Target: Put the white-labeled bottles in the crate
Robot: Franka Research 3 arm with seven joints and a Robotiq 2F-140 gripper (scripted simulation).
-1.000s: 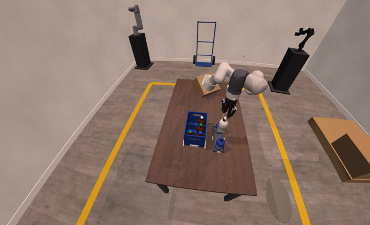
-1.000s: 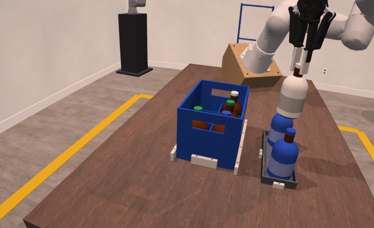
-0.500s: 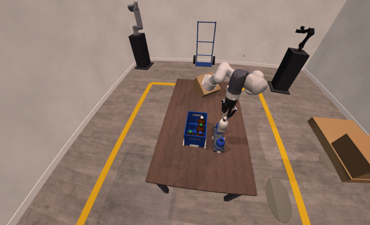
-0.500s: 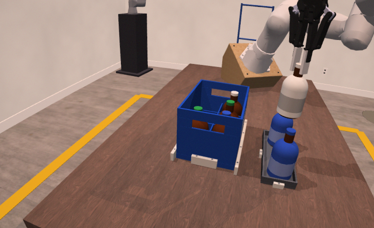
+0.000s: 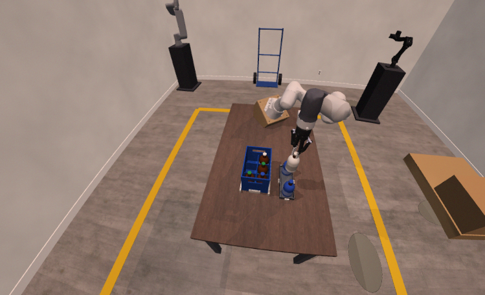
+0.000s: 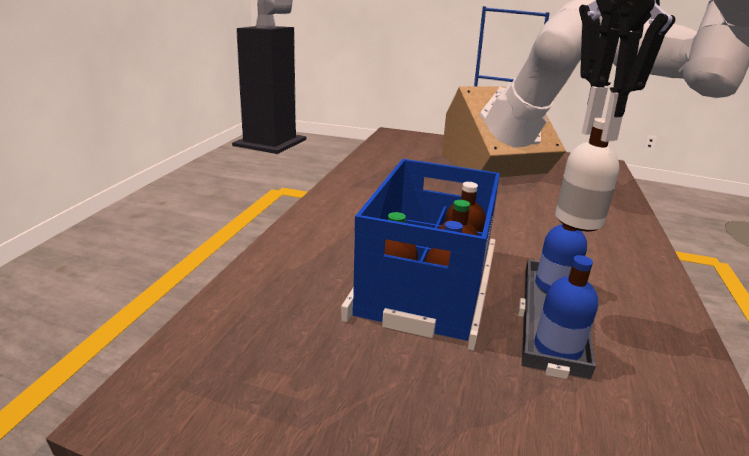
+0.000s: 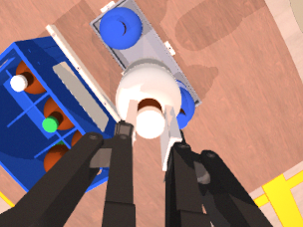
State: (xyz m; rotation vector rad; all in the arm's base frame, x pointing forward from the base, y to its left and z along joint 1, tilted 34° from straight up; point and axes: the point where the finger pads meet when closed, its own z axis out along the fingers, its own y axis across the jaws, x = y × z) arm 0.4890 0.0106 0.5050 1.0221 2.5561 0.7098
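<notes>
The white-labeled bottle is 90 mm below my hand. Also, from my hand: blue-labeled bottle (260 mm below, 80 mm ahead, 10 mm to the left); then blue crate (260 mm below, 220 mm to the right, 10 mm behind).
</notes>
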